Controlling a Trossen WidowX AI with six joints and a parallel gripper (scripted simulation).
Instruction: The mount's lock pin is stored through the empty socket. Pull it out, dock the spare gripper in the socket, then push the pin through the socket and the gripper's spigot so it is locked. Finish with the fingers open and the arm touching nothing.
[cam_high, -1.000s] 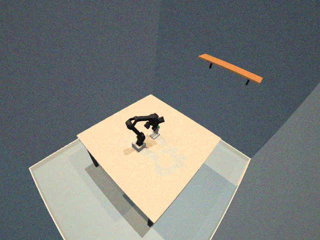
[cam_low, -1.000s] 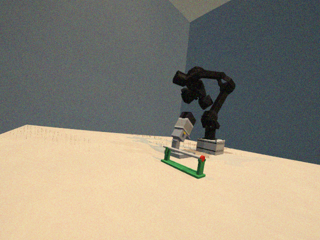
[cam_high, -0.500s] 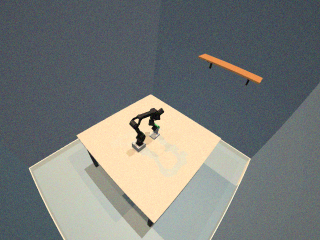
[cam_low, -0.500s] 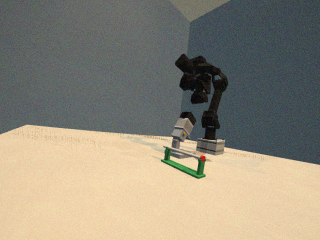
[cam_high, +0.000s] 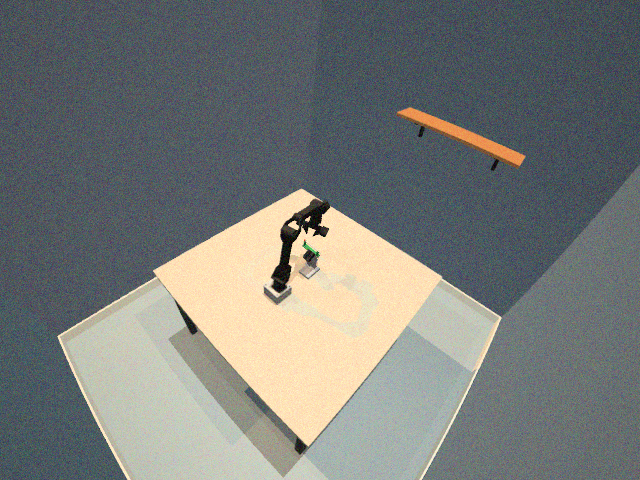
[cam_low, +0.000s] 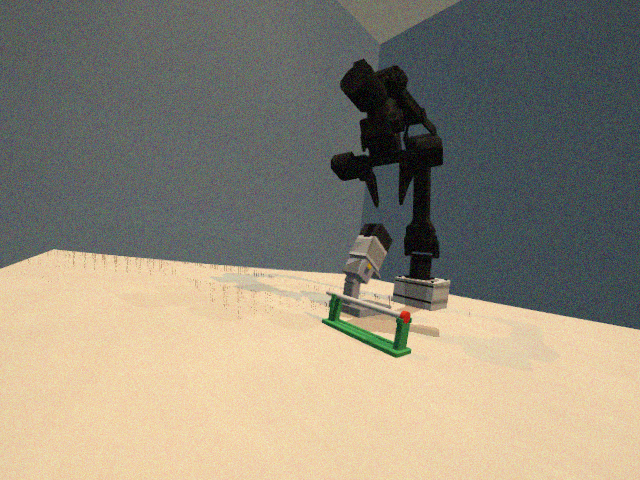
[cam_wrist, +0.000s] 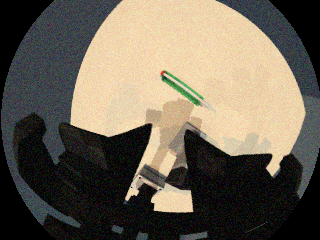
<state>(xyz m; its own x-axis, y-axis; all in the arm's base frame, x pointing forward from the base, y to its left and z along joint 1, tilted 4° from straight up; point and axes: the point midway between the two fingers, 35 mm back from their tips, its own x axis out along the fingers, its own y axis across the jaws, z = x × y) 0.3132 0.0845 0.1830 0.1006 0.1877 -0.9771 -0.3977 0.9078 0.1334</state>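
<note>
Now: gripper tip 17 cm above the green cradle, 6 cm short of it and 3 cm to the right of it. From my gripper tip the other things lie so: spare gripper: 9 cm to the right, 8 cm below, 7 cm behind; grey mount: 15 cm below, 8 cm to the right, 6 cm behind.
</note>
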